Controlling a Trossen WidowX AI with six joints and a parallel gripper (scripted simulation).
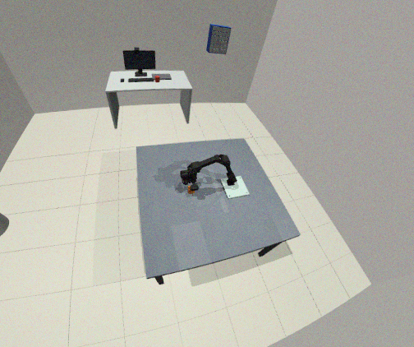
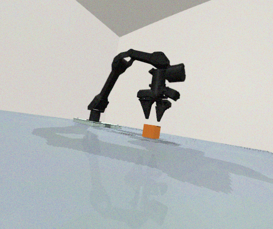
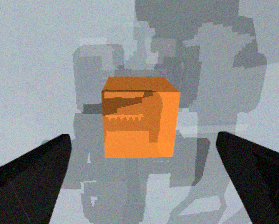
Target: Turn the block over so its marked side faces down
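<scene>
The orange block is 10 mm behind my gripper tip and 40 mm below it.
</scene>
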